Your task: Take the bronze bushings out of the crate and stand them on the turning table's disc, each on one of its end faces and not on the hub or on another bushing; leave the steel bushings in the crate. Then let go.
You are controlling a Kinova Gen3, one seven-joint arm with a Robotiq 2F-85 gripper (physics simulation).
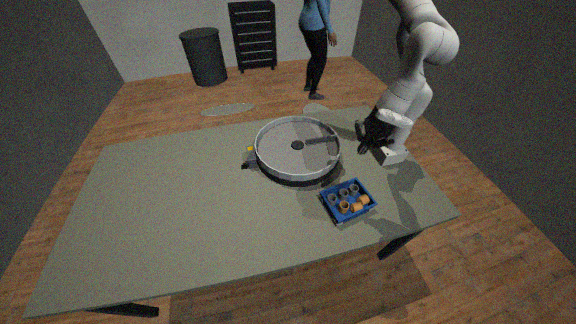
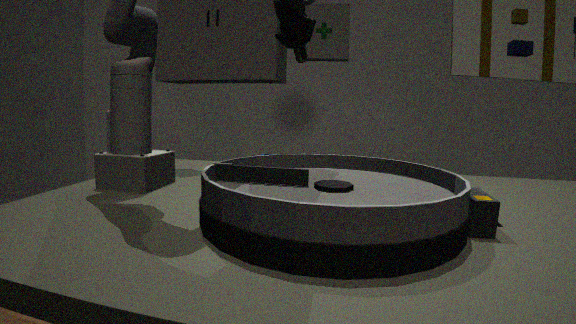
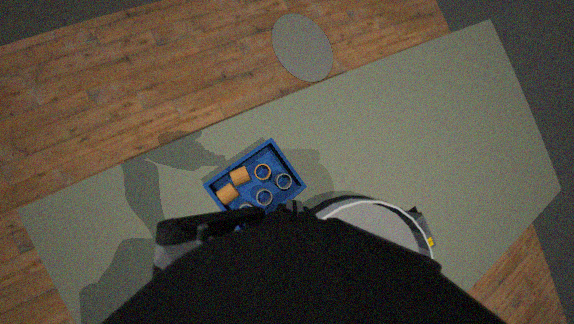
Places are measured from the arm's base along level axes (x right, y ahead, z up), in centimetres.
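Where they show: gripper, fingertip midpoint: (image 1: 359, 153) (image 2: 302, 62) (image 3: 292, 210); arm's base, link origin: (image 2: 131, 152).
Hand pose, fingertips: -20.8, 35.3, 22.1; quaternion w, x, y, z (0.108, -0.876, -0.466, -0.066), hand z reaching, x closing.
Things, the pixels of their centre, and the offset from my fingertips, as dx, dy, dz. "pt": a spot on its surface instead.
- blue crate, body centre: (image 3: 257, 185) (image 1: 346, 200) -1.7, -1.6, -27.2
- bronze bushing, body centre: (image 3: 262, 171) (image 1: 343, 207) -4.1, +1.0, -27.3
- turning table's disc, body centre: (image 2: 333, 189) (image 3: 360, 281) (image 1: 297, 145) +32.1, +10.9, -24.5
- fixed bar, surface spot: (image 2: 261, 175) (image 1: 320, 139) pt +32.6, -1.1, -22.9
- small box with a yellow label, body centre: (image 2: 474, 210) (image 3: 416, 230) (image 1: 251, 156) +31.9, +34.3, -26.8
The blue crate (image 1: 326, 204) (image 3: 236, 162) stands on the table near its right front edge, beside the turning table. In it, one bronze bushing (image 1: 343, 207) stands upright and two bronze bushings (image 1: 357, 207) (image 1: 364, 199) (image 3: 239, 175) (image 3: 227, 193) lie on their sides. Three steel bushings (image 1: 331, 198) (image 1: 342, 193) (image 1: 353, 189) stand upright along the crate's far side. The turning table's disc (image 1: 278, 155) (image 2: 386, 189) (image 3: 373, 221) carries only its dark hub (image 1: 297, 144) (image 2: 333, 185) and a fixed bar (image 1: 321, 139) (image 2: 261, 175). My gripper (image 1: 362, 148) (image 2: 300, 57) is shut and empty, high above the table.
The arm's base block (image 1: 392, 156) (image 2: 134, 171) stands right of the turning table. A small box with a yellow label (image 1: 249, 151) (image 2: 483, 211) sits against the disc's rim. A person (image 1: 315, 44), a dark barrel (image 1: 203, 56) and a drawer cabinet (image 1: 252, 34) stand at the back.
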